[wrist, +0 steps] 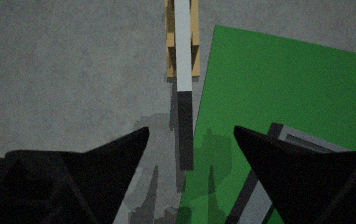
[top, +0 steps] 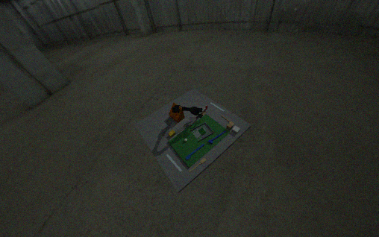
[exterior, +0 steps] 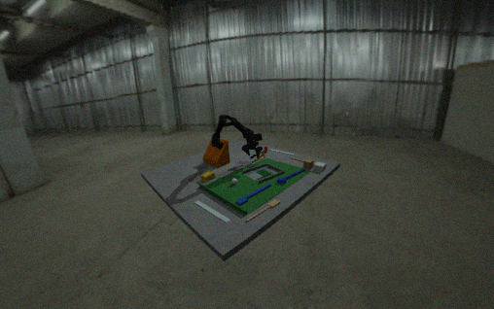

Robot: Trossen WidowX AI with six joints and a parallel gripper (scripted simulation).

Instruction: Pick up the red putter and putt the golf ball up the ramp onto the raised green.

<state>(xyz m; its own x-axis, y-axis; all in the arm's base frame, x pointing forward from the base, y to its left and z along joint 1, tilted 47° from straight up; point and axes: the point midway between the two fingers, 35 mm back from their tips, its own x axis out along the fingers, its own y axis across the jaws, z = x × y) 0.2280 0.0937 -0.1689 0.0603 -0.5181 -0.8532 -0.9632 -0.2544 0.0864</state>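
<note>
Right now my gripper tip is 30 mm past the yellow block, 470 mm to the left of it and 40 mm above it. The rest, counted from my gripper tip: green mat: 260 mm ahead, 210 mm to the right, 60 mm below; then white golf ball: 190 mm ahead, 370 mm to the right, 40 mm below.
</note>
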